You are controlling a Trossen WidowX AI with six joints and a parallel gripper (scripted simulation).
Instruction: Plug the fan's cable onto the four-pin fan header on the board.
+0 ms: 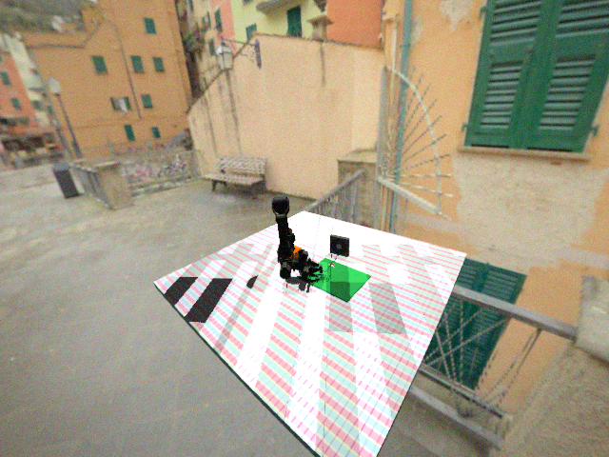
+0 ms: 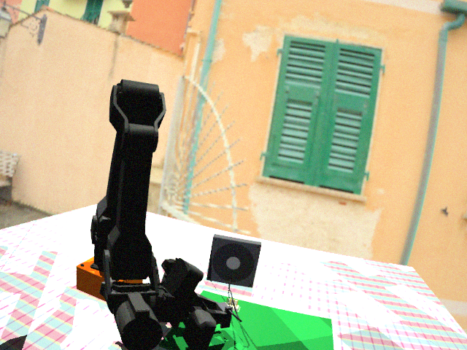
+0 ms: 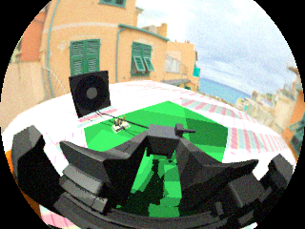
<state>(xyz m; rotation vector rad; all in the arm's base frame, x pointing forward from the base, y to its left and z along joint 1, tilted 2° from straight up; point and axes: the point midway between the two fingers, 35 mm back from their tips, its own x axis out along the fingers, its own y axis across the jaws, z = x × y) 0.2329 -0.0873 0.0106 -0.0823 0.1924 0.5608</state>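
The green board lies 70 mm below my gripper tip, 70 mm ahead of it and 20 mm to the left of it.
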